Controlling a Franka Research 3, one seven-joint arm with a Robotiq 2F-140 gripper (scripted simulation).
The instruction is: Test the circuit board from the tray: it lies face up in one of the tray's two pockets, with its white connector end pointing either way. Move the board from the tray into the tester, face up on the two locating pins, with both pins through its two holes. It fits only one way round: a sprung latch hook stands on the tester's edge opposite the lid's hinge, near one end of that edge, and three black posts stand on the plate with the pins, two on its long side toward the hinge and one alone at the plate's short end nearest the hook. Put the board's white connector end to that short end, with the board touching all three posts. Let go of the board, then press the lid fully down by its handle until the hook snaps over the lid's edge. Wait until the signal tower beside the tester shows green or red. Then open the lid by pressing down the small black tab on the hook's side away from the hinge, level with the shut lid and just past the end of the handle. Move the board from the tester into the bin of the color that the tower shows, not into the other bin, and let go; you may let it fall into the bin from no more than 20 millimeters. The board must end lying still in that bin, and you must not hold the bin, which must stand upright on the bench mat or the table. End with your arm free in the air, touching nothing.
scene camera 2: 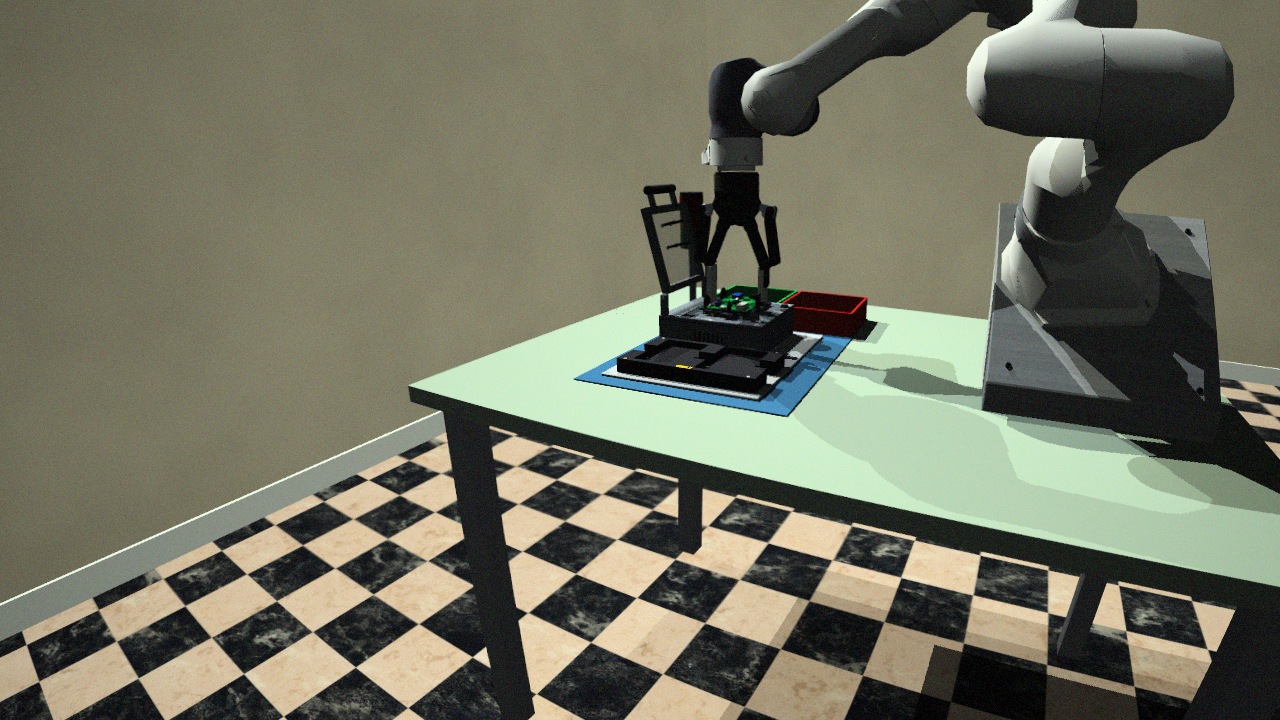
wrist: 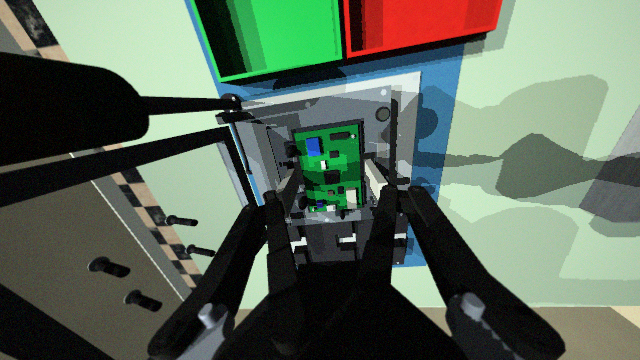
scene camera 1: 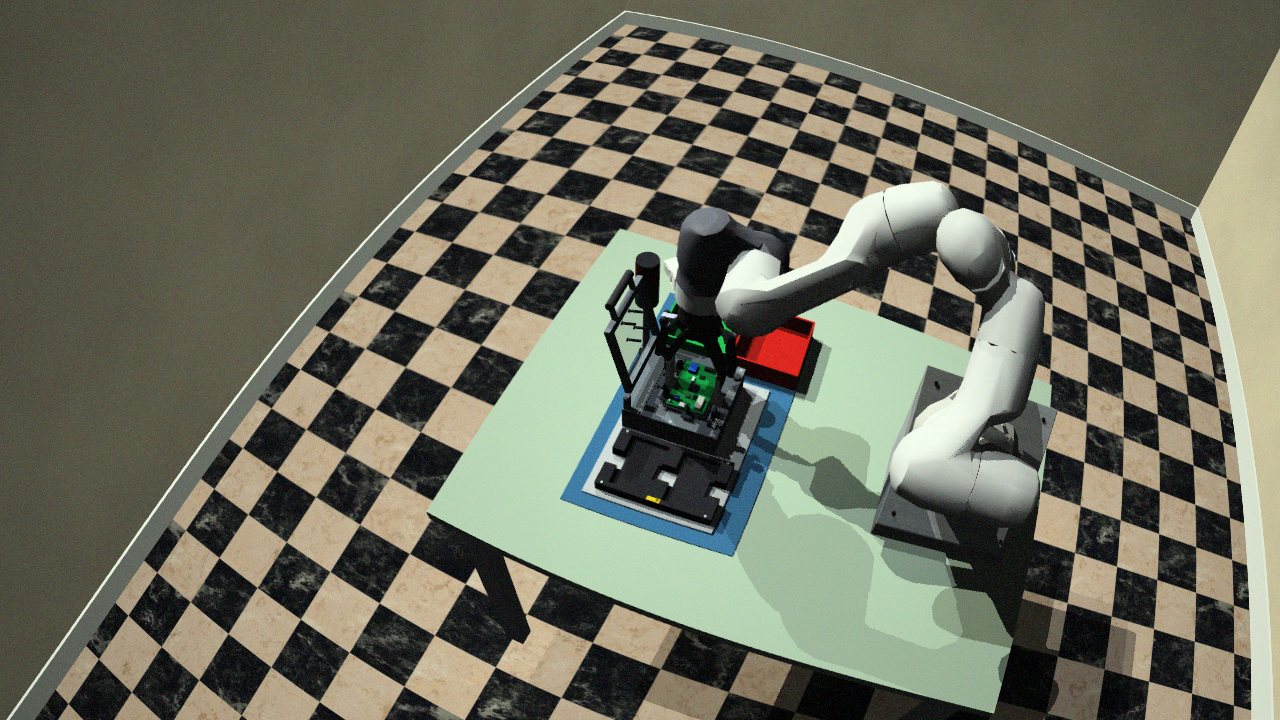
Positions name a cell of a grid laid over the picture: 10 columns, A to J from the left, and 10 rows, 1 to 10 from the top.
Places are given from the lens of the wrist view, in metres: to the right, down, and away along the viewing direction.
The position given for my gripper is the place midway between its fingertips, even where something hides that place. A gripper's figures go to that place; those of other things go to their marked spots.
my gripper (wrist: F5): 0.01, -0.01, 0.21
green circuit board (wrist: F5): 0.01, -0.03, 0.20
green bin (wrist: D2): -0.10, -0.17, 0.21
tester lid (wrist: B7): -0.13, 0.02, 0.09
tester plate (wrist: E5): -0.03, -0.03, 0.18
The marked spots on the tester plate and the green bin are 0.15 m apart.
